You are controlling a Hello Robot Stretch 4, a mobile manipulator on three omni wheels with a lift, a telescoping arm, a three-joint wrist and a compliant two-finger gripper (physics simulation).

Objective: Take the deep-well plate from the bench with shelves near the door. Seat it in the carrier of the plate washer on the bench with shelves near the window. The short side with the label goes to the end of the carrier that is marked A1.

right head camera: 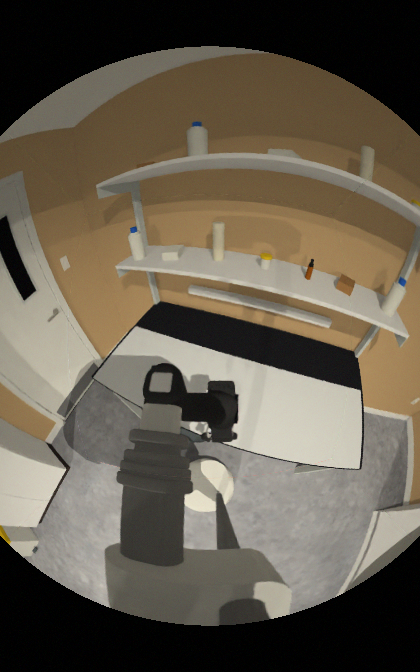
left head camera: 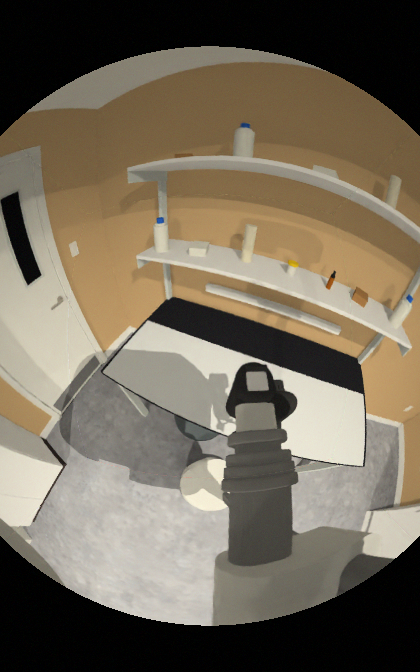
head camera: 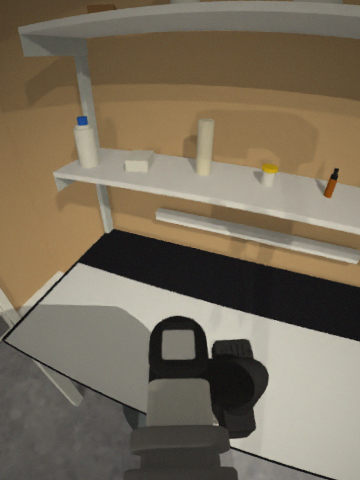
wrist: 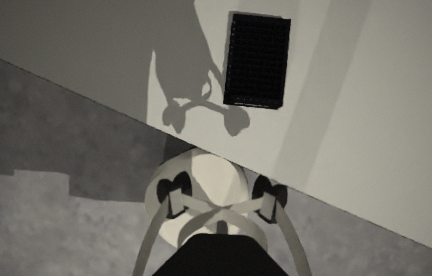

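Seen in the pictures: gripper, fingertip midpoint: [wrist: 221, 188]; robot's base at its link origin: [right head camera: 204, 483] [left head camera: 208, 482] [wrist: 200, 192].
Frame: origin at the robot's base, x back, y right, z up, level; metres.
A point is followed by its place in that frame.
The deep-well plate [wrist: 257, 61] @(z 0.775, x -0.380, y 0.131 m) is black and lies flat on the white top of the bench [head camera: 310, 380] @(z 0.735, x -0.375, y 0.428 m) [left head camera: 330, 425] @(z 0.735, x -0.249, y 0.579 m) [right head camera: 310, 415] @(z 0.735, x -0.313, y 0.531 m) [wrist: 370, 125] @(z 0.735, x -0.297, y 0.322 m). A thin pale line shows along its short side nearest the bench's front edge; I cannot read a label. The arm and wrist hide it in the head views. My gripper [wrist: 221, 188] @(z 0.886, x -0.223, y 0.086 m) [right head camera: 220, 436] @(z 0.886, x -0.223, y 0.086 m) is open and empty. It points down, and in the wrist view its fingers appear beyond the bench's front edge, over the stool, apart from the plate. The plate washer and its carrier do not show.
A round pale stool [left head camera: 202, 485] @(z 0.187, x 0.010, y -0.050 m) [right head camera: 212, 485] @(z 0.187, x -0.001, y 0.059 m) [wrist: 215, 170] @(z 0.187, x -0.130, y 0.066 m) stands at the bench's front edge. A lower shelf [head camera: 230, 192] @(z 1.191, x -0.758, y 0.165 m) above the bench bears bottles, a jar and boxes. The door [left head camera: 55, 320] @(z 0.765, x -0.882, y -1.270 m) [right head camera: 35, 340] @(z 0.829, x -0.722, y -1.337 m) is at the left. White furniture [left head camera: 25, 480] @(z 0.401, x 0.367, y -1.329 m) stands at the lower left.
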